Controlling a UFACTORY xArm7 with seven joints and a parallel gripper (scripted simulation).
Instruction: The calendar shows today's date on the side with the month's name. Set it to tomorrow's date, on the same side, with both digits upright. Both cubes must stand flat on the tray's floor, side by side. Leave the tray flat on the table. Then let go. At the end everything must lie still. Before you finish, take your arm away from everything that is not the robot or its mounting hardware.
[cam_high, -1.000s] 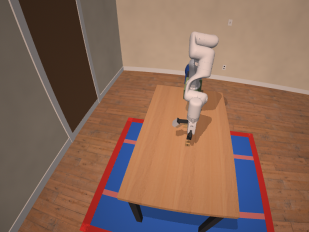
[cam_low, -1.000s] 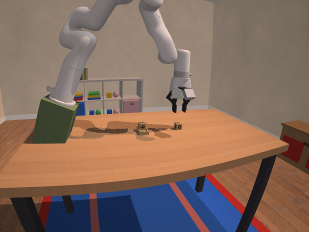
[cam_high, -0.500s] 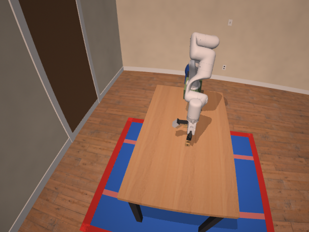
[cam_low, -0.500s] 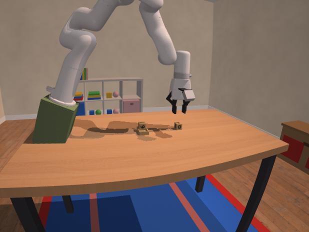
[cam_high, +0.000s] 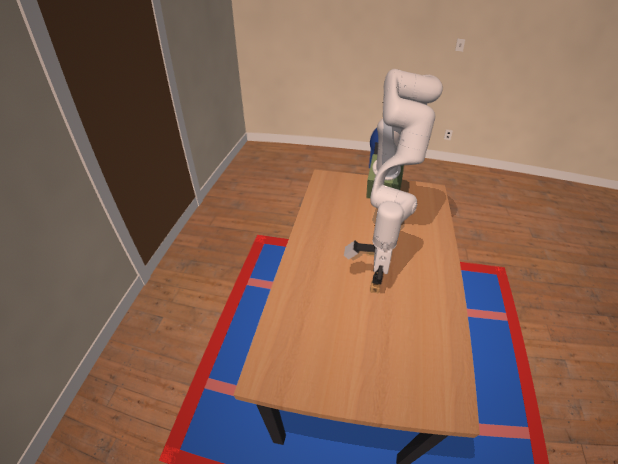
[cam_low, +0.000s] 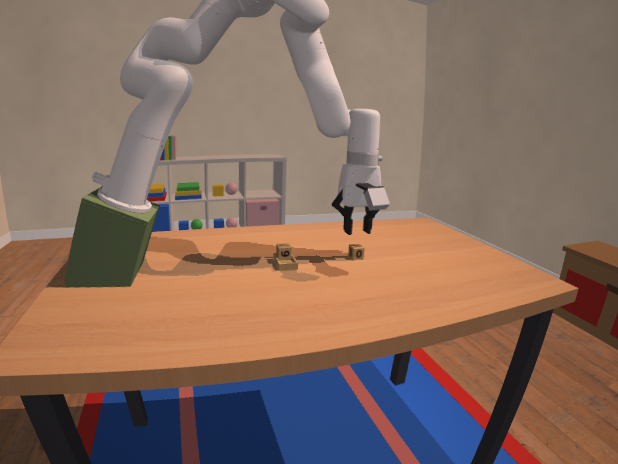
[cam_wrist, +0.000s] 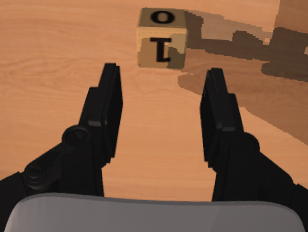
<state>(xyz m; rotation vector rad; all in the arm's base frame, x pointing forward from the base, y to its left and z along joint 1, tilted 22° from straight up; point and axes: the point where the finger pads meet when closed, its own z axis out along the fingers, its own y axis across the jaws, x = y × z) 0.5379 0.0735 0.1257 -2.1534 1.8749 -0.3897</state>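
Right now my hand is 7 cm above the wooden digit cube. Also, from my hand: low tray 18 cm behind, 8 cm below, 3 cm to the right; then wooden cube 18 cm behind, 6 cm below, 1 cm to the right.
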